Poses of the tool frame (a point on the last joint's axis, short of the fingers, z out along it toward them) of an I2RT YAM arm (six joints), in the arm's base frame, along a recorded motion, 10 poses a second.
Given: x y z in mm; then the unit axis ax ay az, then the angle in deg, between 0 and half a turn.
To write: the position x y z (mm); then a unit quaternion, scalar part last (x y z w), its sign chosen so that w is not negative. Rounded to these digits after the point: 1 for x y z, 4 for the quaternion.
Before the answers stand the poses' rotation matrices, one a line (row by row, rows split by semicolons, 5 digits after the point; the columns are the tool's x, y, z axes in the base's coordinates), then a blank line. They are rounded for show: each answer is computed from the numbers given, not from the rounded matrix.
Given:
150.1 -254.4 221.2 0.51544 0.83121 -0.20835 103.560
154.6 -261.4 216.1 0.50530 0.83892 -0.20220 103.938
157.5 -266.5 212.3 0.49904 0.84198 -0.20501 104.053
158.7 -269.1 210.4 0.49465 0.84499 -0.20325 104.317
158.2 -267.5 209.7 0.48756 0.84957 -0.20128 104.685
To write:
0.09351 0.73144 0.67547; 0.32635 0.61844 -0.71486; -0.94061 0.28728 -0.18088
0.07596 0.72226 0.68744; 0.32977 0.63244 -0.70091; -0.94100 0.27993 -0.19014
0.06669 0.72108 0.68963; 0.32334 0.63825 -0.69863; -0.94393 0.26958 -0.19058
0.05790 0.71827 0.69335; 0.32440 0.64329 -0.69350; -0.94415 0.26507 -0.19576
0.04447 0.71393 0.69880; 0.32452 0.65124 -0.68599; -0.94483 0.25728 -0.20272

150.1 -254.4 221.2 0.4050 0.6530 -0.1637 0.6187
154.6 -261.4 216.1 0.3980 0.6608 -0.1593 0.6161
157.5 -266.5 212.3 0.3934 0.6637 -0.1616 0.6153
158.7 -269.1 210.4 0.3906 0.6673 -0.1605 0.6135
158.2 -267.5 209.7 0.3860 0.6726 -0.1593 0.6109

